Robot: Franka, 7 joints.
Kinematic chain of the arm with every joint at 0, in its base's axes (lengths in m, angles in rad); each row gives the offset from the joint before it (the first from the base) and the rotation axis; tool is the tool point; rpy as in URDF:
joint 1: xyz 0 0 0.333 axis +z
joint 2: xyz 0 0 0 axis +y
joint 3: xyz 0 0 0.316 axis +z
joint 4: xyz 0.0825 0 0 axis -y
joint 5: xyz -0.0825 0 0.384 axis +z
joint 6: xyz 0 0 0 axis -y
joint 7: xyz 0.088 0 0 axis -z
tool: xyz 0 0 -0.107 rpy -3.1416 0 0
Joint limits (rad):
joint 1: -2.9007..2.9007
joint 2: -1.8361..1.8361
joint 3: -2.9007..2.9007
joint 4: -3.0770..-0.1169
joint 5: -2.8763..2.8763
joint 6: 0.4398..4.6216
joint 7: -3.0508..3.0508
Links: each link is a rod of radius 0.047 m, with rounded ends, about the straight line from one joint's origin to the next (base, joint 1, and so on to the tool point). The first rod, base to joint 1, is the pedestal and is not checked.
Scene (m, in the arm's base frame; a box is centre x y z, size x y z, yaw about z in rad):
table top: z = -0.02
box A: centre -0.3 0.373 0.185 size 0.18 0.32 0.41 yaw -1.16
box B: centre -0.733 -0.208 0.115 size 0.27 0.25 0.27 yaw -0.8
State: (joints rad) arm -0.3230 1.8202 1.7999 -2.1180 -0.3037 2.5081 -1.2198
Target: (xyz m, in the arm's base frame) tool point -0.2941 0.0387 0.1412
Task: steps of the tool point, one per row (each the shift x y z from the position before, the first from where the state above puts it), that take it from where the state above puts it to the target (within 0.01 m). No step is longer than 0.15 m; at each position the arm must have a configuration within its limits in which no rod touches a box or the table.
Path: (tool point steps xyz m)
1: -0.0862 -0.0805 0.0789
2: -0.0968 -0.0962 0.0474
3: -0.0966 -0.0951 0.0087
4: -0.0858 -0.0779 -0.0261
5: -0.0274 0.0229 -0.0537
6: -0.0390 -0.0062 -0.0638
7: -0.0286 -0.0381 -0.0639
8: -0.0008 -0.0579 -0.0537
9: 0.0317 -0.0576 -0.0353
10: -0.0473 -0.0207 -0.0519
11: -0.0637 0.0130 -0.0500
12: -0.0734 0.0498 -0.0273

